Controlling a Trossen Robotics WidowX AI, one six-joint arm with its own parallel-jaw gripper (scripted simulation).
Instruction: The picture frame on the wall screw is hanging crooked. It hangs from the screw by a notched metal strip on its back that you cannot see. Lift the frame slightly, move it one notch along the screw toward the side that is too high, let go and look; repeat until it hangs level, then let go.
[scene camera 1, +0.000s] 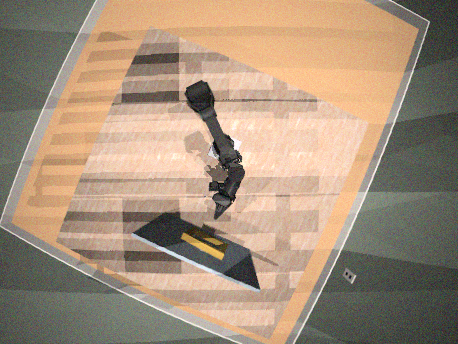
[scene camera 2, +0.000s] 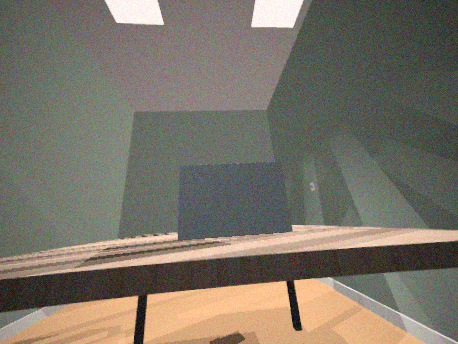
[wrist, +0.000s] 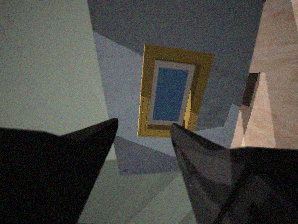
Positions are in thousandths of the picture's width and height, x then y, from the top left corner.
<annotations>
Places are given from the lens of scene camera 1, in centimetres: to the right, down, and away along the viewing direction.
my gripper (scene camera 1: 473, 632): -5, 18, 66
picture frame (scene camera 1: 453, 708): -8, 28, 66
</annotations>
